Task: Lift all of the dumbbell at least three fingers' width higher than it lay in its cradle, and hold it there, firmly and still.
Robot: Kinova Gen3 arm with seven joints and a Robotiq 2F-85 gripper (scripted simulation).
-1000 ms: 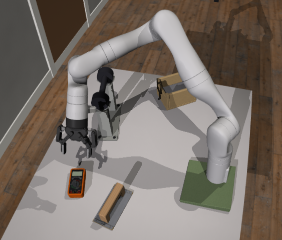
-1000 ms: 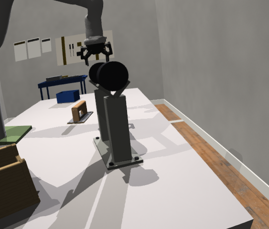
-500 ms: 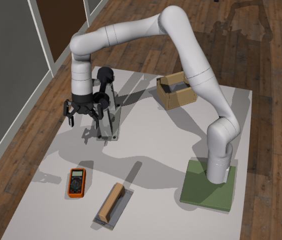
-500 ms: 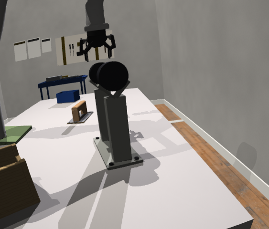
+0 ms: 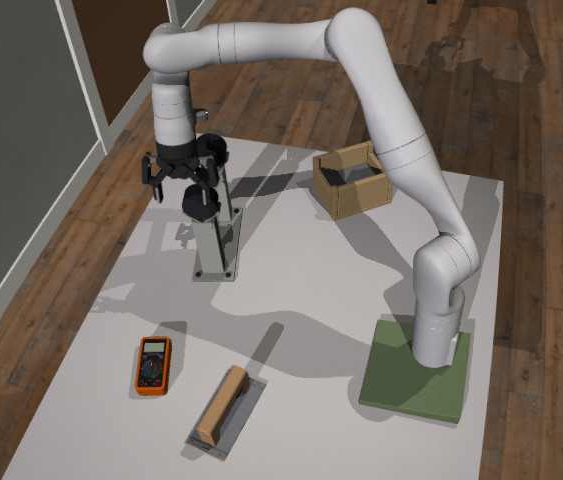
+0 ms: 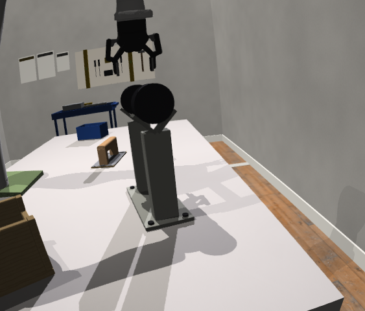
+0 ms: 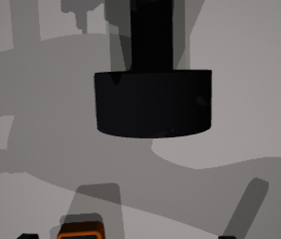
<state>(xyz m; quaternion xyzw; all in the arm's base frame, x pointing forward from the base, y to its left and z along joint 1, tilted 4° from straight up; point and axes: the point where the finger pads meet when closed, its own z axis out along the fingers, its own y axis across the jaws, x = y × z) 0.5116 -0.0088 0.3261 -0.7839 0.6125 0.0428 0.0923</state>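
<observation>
The black dumbbell is 30 mm ahead of my hand, 150 mm to the right of it and 70 mm below it. Also, from my hand: grey cradle stand: 30 mm ahead, 150 mm to the right, 210 mm below; wooden crate: 250 mm behind, 400 mm to the right, 260 mm below.
</observation>
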